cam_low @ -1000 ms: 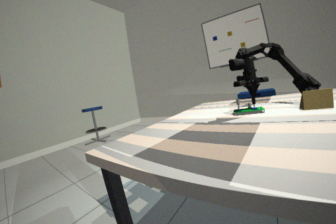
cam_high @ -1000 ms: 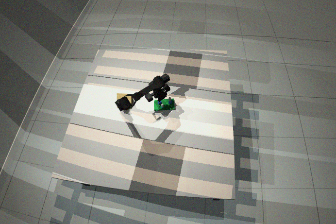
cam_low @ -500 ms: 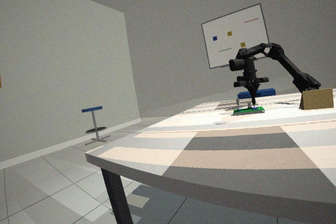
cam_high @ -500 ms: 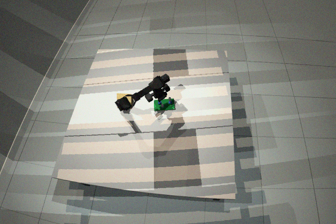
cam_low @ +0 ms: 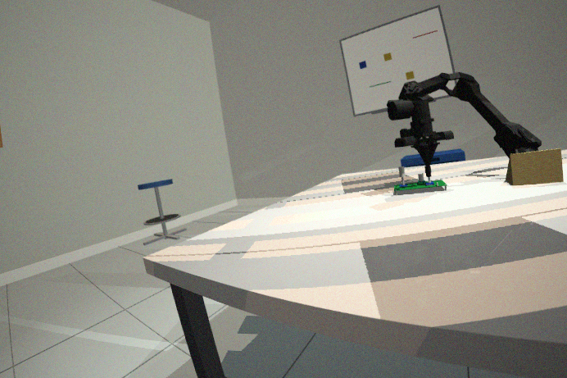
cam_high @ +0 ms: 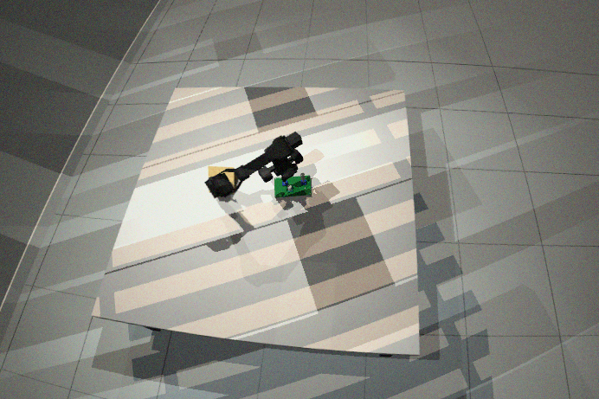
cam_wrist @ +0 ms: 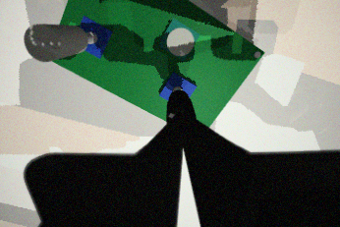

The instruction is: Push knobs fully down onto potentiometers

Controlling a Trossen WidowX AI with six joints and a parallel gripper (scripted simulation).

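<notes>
My gripper tip is 80 mm short of the grey knob and 10 mm above it. From my gripper tip the other things lie so: black knob: 10 mm below.
</notes>
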